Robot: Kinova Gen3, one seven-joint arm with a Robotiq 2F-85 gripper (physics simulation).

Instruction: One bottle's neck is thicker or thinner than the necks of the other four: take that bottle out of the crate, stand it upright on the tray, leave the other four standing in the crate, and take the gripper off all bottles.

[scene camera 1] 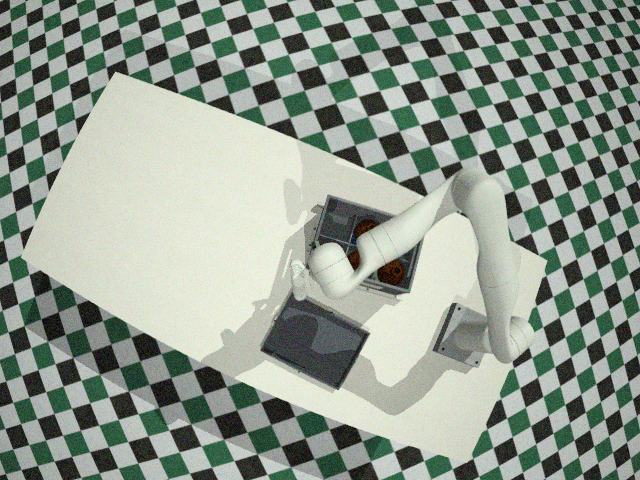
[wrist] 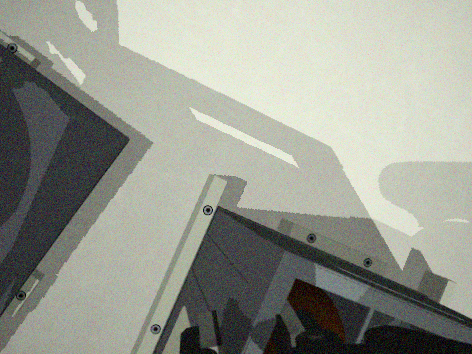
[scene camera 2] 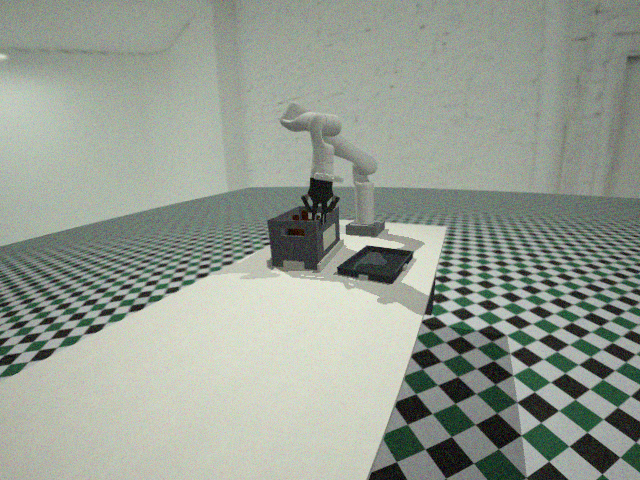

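My gripper is visible, in the wrist view too. A dark tray is also visible.
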